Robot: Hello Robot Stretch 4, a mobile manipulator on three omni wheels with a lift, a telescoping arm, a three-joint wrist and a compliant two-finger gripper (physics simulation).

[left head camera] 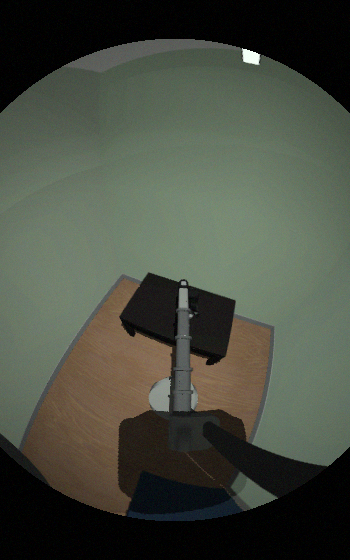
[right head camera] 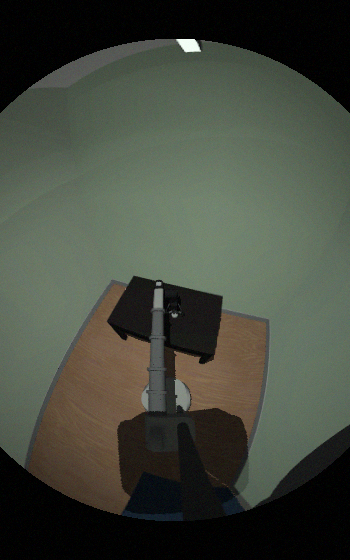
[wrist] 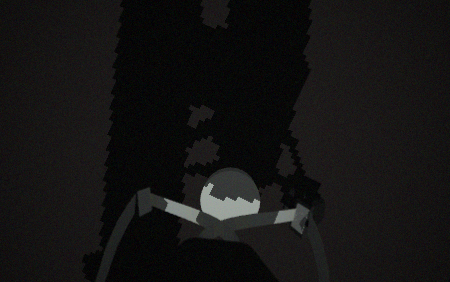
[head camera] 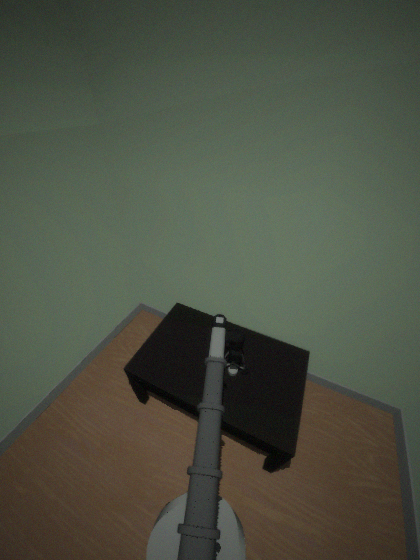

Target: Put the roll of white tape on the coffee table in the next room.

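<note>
The roll of white tape shows as a small round white shape, partly in shadow, over the black top of the coffee table. Its lower edge is hidden by the gripper in the wrist view. My gripper is low over the table, with its fingertips spread wide on both sides of the tape and a gap on each side. It is open. The dark shadow of the arm makes contact between tape and table hard to see.
The telescoping arm reaches across the table. A round pale object is partly under the arm on the wood floor. Green walls rise behind the table and at the sides.
</note>
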